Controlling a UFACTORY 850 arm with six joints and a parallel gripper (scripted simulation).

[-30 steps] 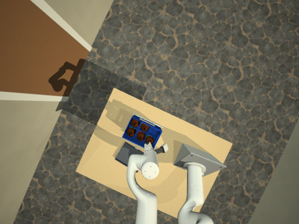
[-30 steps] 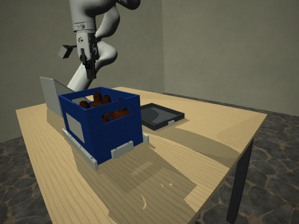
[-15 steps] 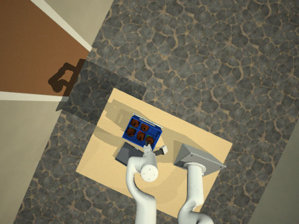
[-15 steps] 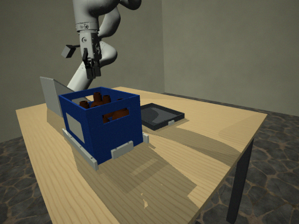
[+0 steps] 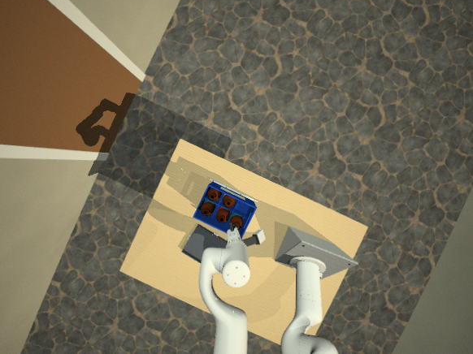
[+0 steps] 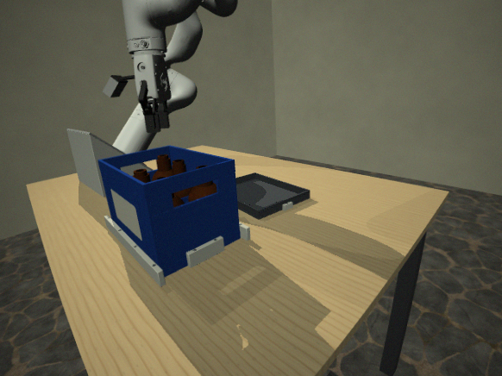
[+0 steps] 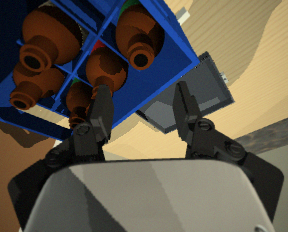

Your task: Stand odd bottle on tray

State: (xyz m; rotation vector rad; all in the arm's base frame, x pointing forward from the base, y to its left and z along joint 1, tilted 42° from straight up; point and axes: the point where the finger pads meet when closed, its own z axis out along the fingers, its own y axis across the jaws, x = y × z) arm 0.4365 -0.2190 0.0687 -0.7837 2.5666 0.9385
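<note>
Now: hand 160 mm above the brown bottle. From my hand the other things lie so: blue crate 160 mm below, 80 mm ahead, 60 mm to the right; dark tray 230 mm below, 220 mm to the left, 110 mm ahead.
</note>
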